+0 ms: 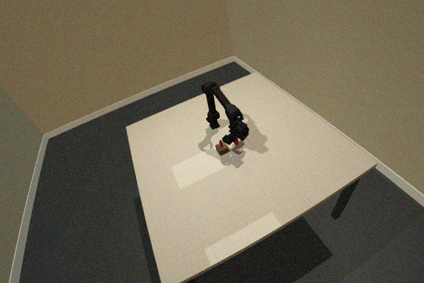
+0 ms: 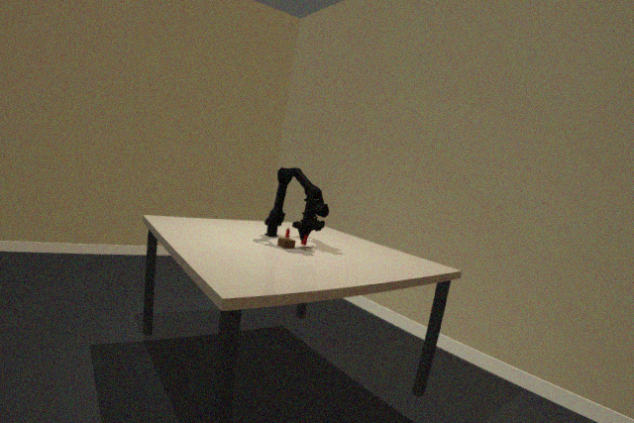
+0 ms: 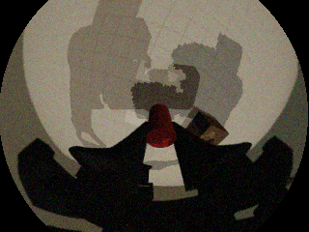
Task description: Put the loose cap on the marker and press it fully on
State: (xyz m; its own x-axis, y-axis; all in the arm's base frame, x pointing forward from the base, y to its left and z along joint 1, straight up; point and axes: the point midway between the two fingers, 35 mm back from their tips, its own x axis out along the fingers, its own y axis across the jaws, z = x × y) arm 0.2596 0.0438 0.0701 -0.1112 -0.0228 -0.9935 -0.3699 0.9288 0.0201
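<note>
Right now my gripper tip is 10 cm to the left of the brown holder block and 2 cm above it. The rest, counted from my gripper tip: red cap right at my gripper tip.
</note>
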